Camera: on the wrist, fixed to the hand. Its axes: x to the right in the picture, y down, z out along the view.
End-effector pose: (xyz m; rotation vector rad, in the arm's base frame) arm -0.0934 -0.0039 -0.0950 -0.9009 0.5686 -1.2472
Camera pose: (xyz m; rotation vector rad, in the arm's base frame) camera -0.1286 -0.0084 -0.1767 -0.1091 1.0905 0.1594
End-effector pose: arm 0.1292 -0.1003 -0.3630 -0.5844 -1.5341 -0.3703
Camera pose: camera 0.2171 -0.1051 -0.3772 -1.5002 -0.5276 0.7905
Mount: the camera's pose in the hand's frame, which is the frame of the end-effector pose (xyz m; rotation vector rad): -0.0128 0.0480 -0.0740 -0.0018 0.1753 1.6086
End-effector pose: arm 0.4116 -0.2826 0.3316 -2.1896 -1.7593 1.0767
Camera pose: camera 0.4933 -0.2853 0.3671 2.7030 -0.3550 -0.6751
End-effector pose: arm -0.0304 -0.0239 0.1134 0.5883 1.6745 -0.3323
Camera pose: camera -0.0639 0.0524 0.1451 1.7391 0.8979 0.8963
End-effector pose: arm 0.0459 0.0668 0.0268 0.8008 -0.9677 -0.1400
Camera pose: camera 0.0849 0.1469 0.0269 -0.1427 -1.1819 1.2872
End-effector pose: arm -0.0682 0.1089 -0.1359 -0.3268 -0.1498 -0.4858
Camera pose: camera -0.0516 0.1291 -0.2211 -0.3093 0.2961 1.0773
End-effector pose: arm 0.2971 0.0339 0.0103 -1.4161 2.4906 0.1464
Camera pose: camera 0.2486 0.0530 0.0826 -0.8650 -2.9839 -0.2967
